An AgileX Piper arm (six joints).
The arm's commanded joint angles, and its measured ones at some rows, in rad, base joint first. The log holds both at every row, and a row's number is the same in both.
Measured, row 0:
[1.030, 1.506, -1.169, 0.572, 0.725, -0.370]
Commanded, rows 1 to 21:
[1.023, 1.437, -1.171, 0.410, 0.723, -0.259]
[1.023, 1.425, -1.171, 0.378, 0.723, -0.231]
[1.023, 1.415, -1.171, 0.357, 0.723, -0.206]
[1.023, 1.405, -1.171, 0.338, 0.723, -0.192]
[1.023, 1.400, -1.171, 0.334, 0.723, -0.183]
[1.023, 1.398, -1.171, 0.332, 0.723, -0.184]
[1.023, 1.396, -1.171, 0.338, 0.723, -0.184]
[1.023, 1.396, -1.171, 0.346, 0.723, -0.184]
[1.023, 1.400, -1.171, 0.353, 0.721, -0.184]
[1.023, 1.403, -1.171, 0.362, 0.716, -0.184]
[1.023, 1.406, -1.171, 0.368, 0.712, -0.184]
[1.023, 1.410, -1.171, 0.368, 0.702, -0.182]
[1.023, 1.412, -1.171, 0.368, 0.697, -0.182]
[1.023, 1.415, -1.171, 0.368, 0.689, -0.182]
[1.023, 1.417, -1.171, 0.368, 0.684, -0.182]
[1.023, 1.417, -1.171, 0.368, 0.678, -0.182]
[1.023, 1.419, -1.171, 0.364, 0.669, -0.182]
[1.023, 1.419, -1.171, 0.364, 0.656, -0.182]
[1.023, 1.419, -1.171, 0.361, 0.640, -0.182]
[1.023, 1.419, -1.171, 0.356, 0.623, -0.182]
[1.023, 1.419, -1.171, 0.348, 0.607, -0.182]
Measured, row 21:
[1.030, 1.417, -1.169, 0.365, 0.674, -0.184]
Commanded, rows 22 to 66:
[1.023, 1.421, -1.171, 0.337, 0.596, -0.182]
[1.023, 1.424, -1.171, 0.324, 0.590, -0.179]
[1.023, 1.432, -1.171, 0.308, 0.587, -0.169]
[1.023, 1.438, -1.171, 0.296, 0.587, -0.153]
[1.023, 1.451, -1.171, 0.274, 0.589, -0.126]
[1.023, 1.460, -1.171, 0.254, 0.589, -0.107]
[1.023, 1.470, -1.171, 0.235, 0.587, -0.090]
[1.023, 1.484, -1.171, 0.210, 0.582, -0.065]
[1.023, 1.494, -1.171, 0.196, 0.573, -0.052]
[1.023, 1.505, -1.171, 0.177, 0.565, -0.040]
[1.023, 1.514, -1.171, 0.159, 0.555, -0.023]
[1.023, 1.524, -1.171, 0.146, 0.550, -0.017]
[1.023, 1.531, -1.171, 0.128, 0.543, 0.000]
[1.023, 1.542, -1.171, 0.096, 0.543, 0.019]
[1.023, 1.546, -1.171, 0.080, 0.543, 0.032]
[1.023, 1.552, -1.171, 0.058, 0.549, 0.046]
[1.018, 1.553, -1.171, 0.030, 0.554, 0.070]
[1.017, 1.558, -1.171, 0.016, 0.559, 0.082]
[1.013, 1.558, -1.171, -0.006, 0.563, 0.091]
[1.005, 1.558, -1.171, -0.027, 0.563, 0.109]
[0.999, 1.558, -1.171, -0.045, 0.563, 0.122]
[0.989, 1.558, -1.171, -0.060, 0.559, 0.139]
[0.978, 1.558, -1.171, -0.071, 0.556, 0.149]
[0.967, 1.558, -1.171, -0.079, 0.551, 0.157]
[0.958, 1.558, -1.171, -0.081, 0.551, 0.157]
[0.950, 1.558, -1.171, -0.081, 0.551, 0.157]
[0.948, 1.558, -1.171, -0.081, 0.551, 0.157]
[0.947, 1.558, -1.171, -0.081, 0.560, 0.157]
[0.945, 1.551, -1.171, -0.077, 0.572, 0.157]
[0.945, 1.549, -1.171, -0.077, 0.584, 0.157]
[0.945, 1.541, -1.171, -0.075, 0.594, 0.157]
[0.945, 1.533, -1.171, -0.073, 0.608, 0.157]
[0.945, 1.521, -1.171, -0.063, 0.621, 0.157]
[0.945, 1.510, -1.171, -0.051, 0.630, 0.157]
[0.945, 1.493, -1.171, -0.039, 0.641, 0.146]
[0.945, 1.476, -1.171, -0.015, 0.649, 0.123]
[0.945, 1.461, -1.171, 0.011, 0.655, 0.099]
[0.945, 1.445, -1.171, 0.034, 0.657, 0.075]
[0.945, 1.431, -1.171, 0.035, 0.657, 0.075]
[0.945, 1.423, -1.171, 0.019, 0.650, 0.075]
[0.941, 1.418, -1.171, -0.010, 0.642, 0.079]
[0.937, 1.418, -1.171, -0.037, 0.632, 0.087]
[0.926, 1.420, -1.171, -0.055, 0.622, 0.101]
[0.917, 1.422, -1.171, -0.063, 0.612, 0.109]
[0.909, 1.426, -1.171, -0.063, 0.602, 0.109]
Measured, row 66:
[0.947, 1.428, -1.177, -0.009, 0.634, 0.090]
